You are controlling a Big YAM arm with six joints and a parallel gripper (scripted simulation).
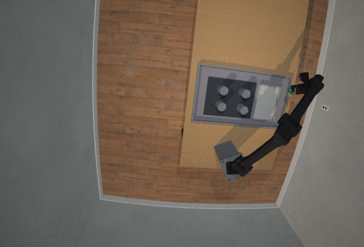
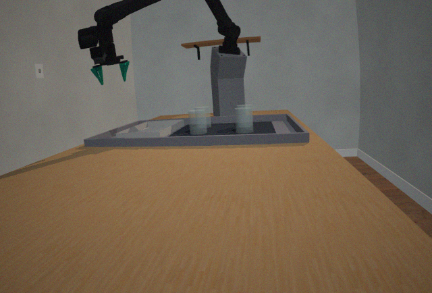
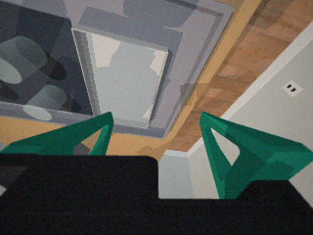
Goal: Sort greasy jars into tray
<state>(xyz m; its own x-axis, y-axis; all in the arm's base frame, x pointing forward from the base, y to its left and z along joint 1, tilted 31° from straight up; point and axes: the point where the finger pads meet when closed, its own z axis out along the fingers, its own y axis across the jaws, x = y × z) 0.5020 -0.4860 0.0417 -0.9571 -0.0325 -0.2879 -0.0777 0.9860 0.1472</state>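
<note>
My hand is 31 cm to the right of the rimmed steel table top, 24 cm above it and 10 cm past it. The rest, counted from my hand: pale tray: 23 cm below, 15 cm behind, 10 cm to the left; then dark drying mat: 42 cm to the left, 24 cm below, 10 cm behind.
</note>
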